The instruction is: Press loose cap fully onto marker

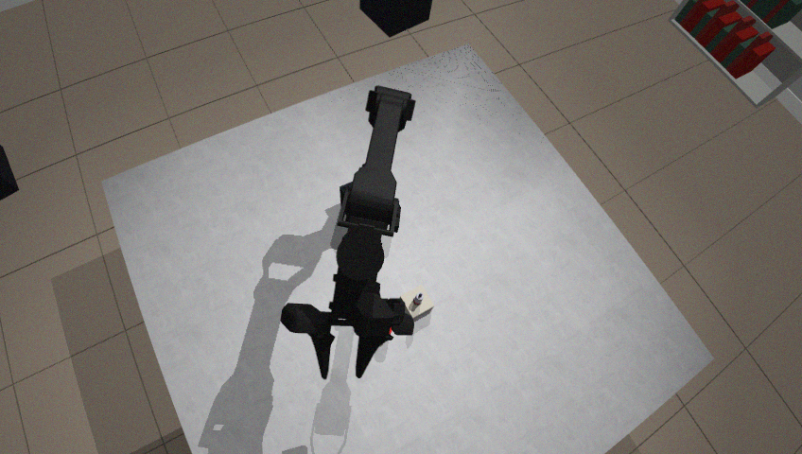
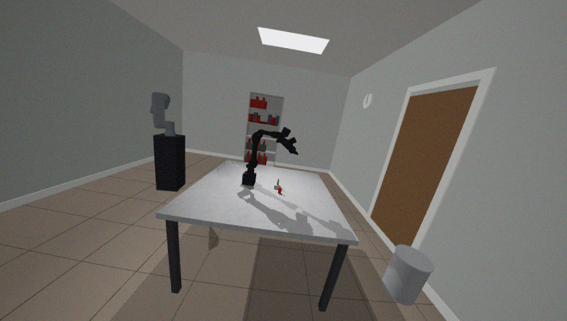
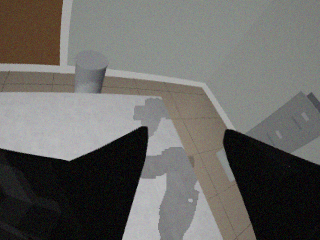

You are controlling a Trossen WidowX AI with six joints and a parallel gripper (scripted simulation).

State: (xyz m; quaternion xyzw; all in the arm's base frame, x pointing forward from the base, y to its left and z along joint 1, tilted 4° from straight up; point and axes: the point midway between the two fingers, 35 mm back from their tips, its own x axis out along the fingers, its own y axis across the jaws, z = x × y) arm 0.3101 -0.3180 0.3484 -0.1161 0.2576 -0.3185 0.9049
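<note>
Right now the red cap is 40 cm below my gripper tip, 16 cm to the left of it and 6 cm behind it.
</note>
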